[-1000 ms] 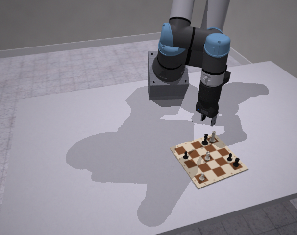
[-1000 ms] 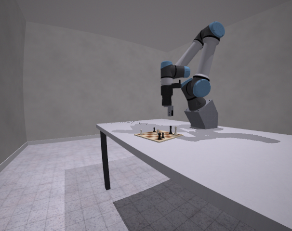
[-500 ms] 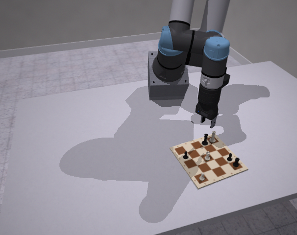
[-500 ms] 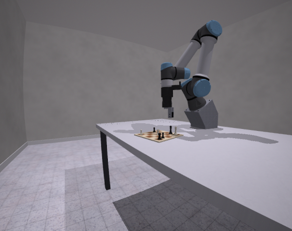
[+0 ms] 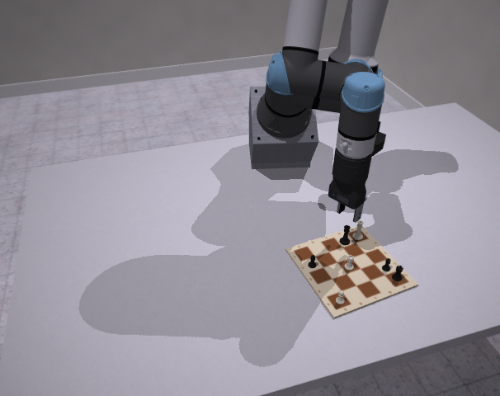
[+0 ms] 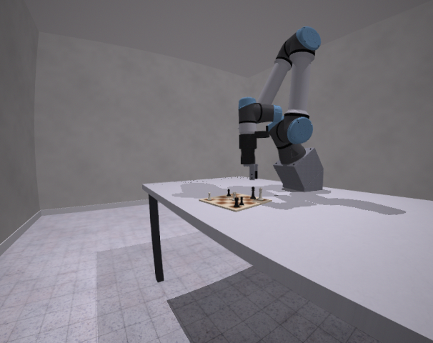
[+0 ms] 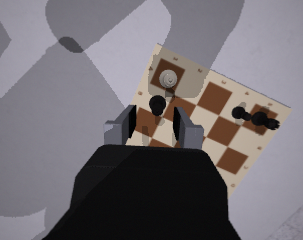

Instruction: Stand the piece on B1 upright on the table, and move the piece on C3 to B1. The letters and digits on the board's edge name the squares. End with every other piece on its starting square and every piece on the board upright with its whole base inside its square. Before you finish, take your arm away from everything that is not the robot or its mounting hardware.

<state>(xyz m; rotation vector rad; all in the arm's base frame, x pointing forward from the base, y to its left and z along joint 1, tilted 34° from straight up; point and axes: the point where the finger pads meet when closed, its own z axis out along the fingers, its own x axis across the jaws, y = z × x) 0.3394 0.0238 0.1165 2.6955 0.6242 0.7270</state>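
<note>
The tall white piece lies 7 cm below my hand and 4 cm to the left of it. The rest, counted from my hand: white pawn 16 cm ahead, 11 cm to the right, 9 cm below; chessboard 10 cm below, 8 cm ahead, 3 cm to the right.
</note>
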